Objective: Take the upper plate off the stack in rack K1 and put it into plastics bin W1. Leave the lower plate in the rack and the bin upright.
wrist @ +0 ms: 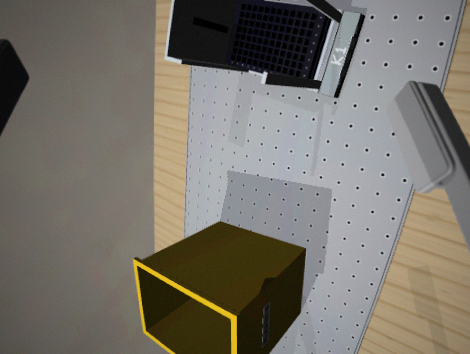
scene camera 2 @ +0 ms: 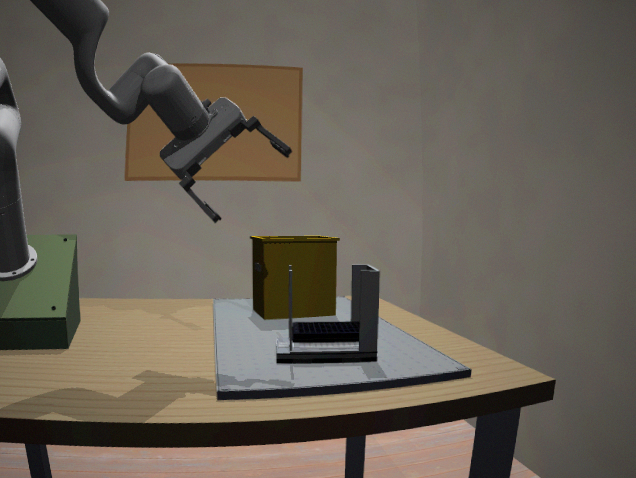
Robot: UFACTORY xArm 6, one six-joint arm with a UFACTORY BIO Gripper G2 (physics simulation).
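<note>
Rack K1 stands upright, with tall dark walls and a pale front label. A black gridded plate lies flat in it, on top. A pale, clear-looking layer shows beneath it in the scene view and looks like the lower plate; its details are hard to see. Yellow bin W1 stands upright behind the rack, open at the top; part of its inside shows, its bottom is hidden. My gripper is open and empty, tilted, high above the table, up and left of bin and rack.
Rack and bin stand apart on a grey perforated board on the wooden table. The green arm base is at the left. An orange-brown panel hangs on the wall behind the gripper.
</note>
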